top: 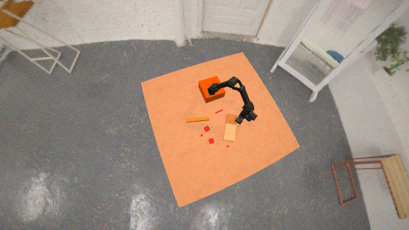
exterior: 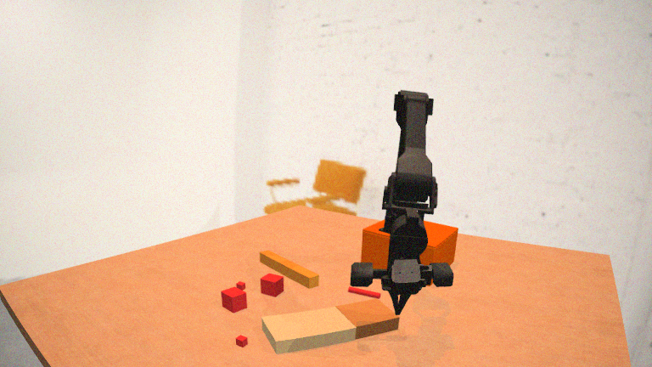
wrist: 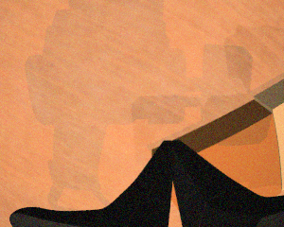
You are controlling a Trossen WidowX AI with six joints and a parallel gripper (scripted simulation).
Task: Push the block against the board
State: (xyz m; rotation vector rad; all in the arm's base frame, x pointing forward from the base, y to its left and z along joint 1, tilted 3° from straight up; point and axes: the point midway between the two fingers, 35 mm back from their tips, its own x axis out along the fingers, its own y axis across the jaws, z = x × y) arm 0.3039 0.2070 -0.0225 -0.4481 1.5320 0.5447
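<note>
Right now my gripper tip is 2 cm past the square block, 8 cm to the left of it and 4 cm above it. Also, from my gripper tip: long orange bar: 10 cm behind, 40 cm to the right, 4 cm below; board: 10 cm ahead, 14 cm to the right, 4 cm below; thin red stick: 13 cm behind, 17 cm to the right, 5 cm below.
</note>
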